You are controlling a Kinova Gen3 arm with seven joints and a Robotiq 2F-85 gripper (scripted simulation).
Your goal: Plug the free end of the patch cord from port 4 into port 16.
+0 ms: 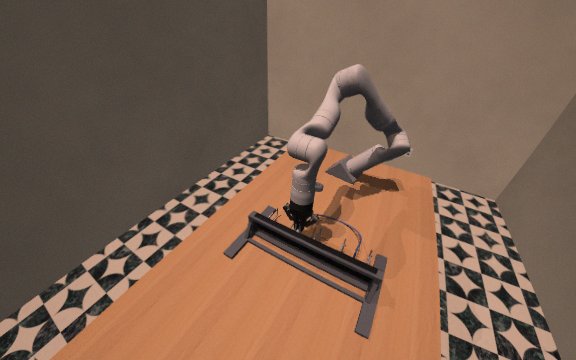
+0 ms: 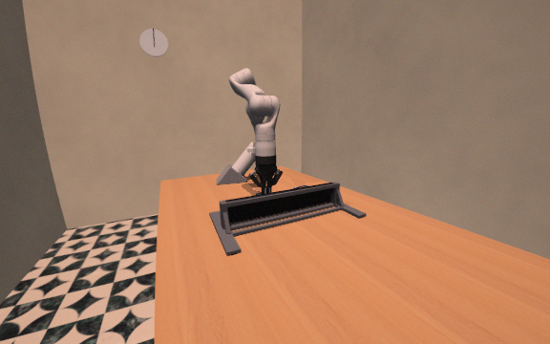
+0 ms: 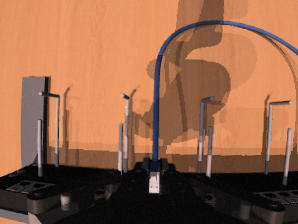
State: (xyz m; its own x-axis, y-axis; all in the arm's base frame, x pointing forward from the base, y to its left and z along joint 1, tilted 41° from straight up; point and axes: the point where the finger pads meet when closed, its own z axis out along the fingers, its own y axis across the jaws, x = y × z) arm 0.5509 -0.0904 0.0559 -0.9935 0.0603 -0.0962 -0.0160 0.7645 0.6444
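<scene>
My gripper is now 1 cm short of the patch cord plug and 1 cm above it.
</scene>
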